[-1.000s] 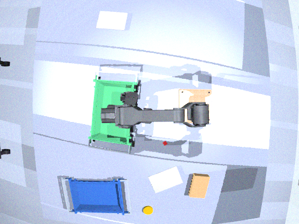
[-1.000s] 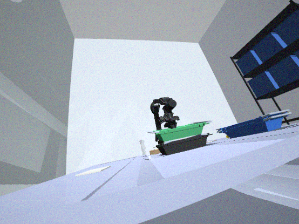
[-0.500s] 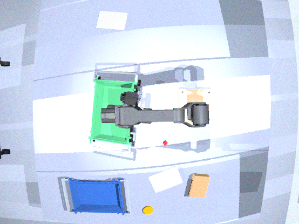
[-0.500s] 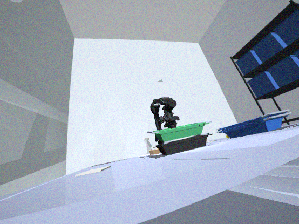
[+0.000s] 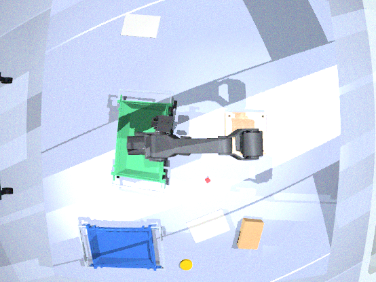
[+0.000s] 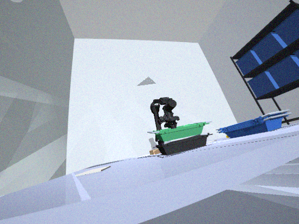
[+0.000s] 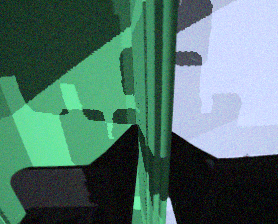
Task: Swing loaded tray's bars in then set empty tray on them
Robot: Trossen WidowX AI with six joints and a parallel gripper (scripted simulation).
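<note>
The green tray is 8 cm ahead of my gripper tip and 2 cm above it. Also, from my gripper tip: yellow disc 51 cm to the left, 11 cm behind, 9 cm below; then red block 17 cm behind, 14 cm to the left, 9 cm below; then tan box 36 cm behind, 35 cm to the left, 7 cm below.
</note>
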